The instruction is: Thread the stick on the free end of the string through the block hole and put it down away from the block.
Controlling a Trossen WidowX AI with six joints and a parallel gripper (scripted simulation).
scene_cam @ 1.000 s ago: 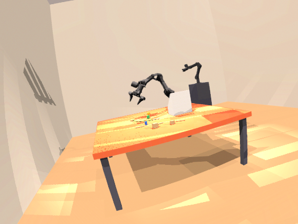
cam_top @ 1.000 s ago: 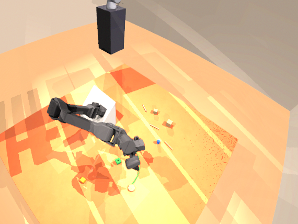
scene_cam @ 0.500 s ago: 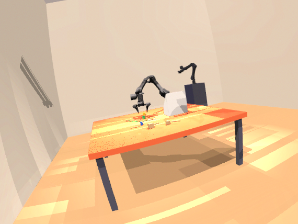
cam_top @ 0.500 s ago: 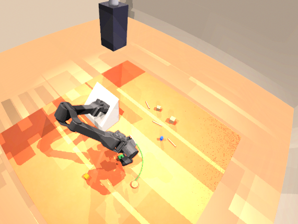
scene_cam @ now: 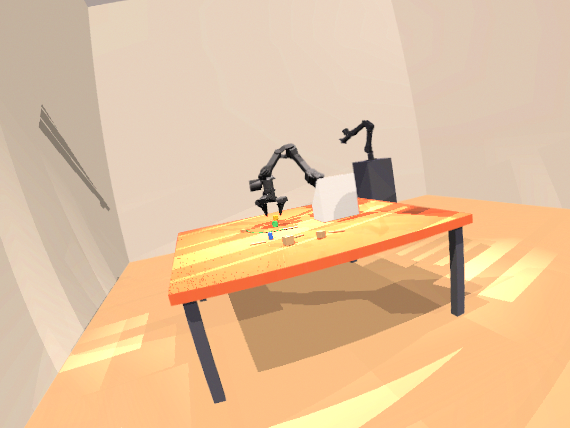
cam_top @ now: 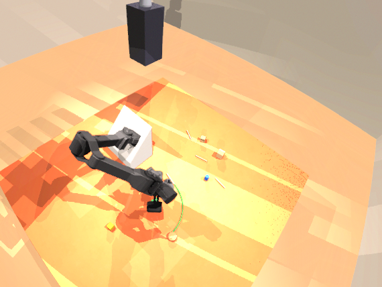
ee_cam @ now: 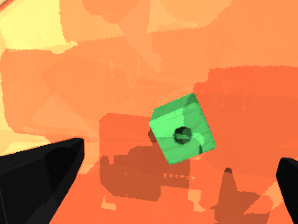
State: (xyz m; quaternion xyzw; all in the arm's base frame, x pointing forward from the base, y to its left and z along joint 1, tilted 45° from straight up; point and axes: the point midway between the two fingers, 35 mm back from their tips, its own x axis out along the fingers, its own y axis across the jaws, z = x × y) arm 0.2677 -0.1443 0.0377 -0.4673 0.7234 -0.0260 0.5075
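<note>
Right now my gripper tip is 50 mm above the green block. The rest, counted from my gripper tip: yellow cube 70 mm behind, 220 mm to the right, 50 mm below; thin wooden stick 20 mm behind, 150 mm to the left, 60 mm below; round wooden button 170 mm ahead, 70 mm to the right, 60 mm below.
</note>
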